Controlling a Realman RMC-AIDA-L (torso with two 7-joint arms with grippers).
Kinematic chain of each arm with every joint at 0, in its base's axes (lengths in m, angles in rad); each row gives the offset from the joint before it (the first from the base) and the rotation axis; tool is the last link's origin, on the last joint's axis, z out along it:
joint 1: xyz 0 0 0.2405 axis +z
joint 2: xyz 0 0 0 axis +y
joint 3: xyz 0 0 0.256 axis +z
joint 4: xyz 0 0 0 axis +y
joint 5: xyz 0 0 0.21 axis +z
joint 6: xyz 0 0 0 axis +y
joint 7: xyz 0 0 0.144 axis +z
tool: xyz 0 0 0
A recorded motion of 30 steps. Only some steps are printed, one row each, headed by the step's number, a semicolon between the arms.
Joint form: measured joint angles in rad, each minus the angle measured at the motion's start. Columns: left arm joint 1, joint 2, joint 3, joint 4, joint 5, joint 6, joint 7; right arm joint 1, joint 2, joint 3, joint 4, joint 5, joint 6, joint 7.
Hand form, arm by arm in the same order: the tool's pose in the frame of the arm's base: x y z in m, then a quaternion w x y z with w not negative. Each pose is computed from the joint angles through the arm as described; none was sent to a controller.
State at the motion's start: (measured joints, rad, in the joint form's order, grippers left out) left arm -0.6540 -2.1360 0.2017 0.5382 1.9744 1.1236 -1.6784; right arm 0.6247 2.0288 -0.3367 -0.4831 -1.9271 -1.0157 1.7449
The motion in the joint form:
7: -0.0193 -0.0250 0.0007 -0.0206 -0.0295 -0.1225 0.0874; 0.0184 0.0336 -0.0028 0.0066 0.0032 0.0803 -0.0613
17: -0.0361 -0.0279 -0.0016 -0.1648 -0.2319 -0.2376 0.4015; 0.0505 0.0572 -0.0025 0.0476 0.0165 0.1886 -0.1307
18: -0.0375 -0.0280 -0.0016 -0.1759 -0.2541 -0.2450 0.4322; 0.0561 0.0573 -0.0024 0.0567 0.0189 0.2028 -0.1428
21: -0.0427 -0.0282 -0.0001 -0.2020 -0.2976 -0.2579 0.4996; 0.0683 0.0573 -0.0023 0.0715 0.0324 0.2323 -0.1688
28: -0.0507 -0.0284 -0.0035 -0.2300 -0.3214 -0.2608 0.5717; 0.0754 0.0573 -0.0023 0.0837 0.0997 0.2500 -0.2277
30: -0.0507 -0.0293 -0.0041 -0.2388 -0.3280 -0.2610 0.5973; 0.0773 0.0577 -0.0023 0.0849 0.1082 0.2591 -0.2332
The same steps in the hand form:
7: -0.2953 0.4037 0.0124 0.37152 -0.71270 -0.48013 -0.35143; 0.3193 0.4090 0.0382 0.38534 -0.71071 0.49999 0.31049
17: -0.2967 0.4083 -0.0064 0.42912 -0.70539 -0.44689 -0.34434; 0.3168 0.4160 0.0209 0.40752 -0.70864 0.49906 0.28756
18: -0.2967 0.4087 -0.0074 0.43500 -0.70431 -0.44329 -0.34383; 0.3165 0.4173 0.0191 0.41039 -0.70926 0.49801 0.28376
21: -0.2954 0.4097 -0.0106 0.44498 -0.70493 -0.43414 -0.34145; 0.3151 0.4209 0.0173 0.41846 -0.70871 0.49478 0.27895
28: -0.2920 0.4102 -0.0160 0.45031 -0.71297 -0.41958 -0.33592; 0.3125 0.4252 0.0201 0.43255 -0.70242 0.48535 0.28973
30: -0.2916 0.4094 -0.0182 0.45218 -0.71607 -0.41469 -0.33287; 0.3126 0.4261 0.0206 0.43618 -0.69992 0.48563 0.28988

